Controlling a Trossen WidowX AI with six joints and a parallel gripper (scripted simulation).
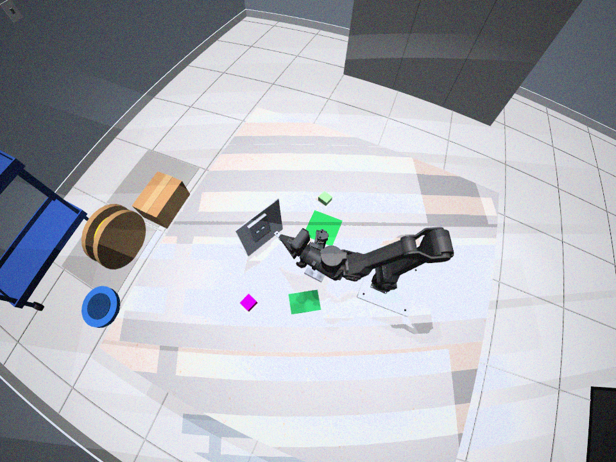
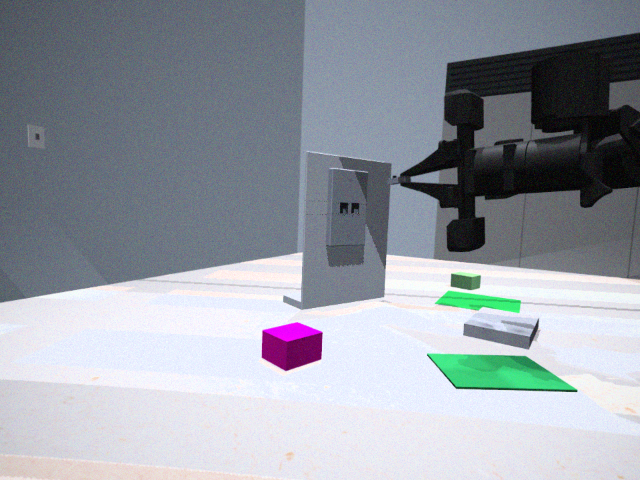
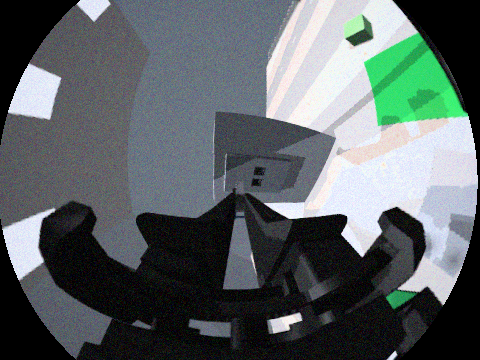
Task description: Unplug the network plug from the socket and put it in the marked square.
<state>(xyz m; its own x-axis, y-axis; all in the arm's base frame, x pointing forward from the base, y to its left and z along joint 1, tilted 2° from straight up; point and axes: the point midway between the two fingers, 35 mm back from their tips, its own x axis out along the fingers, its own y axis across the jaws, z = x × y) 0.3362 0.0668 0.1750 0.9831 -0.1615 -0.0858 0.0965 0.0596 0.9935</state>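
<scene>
The grey upright panel is 100 mm ahead of my gripper tip, 90 mm below it and 20 mm to the right of it. From my gripper tip the other things lie so: dark green square 190 mm below, 140 mm behind, 120 mm to the left; network plug 10 mm ahead; grey slab 180 mm below, 130 mm behind, 30 mm to the right.
</scene>
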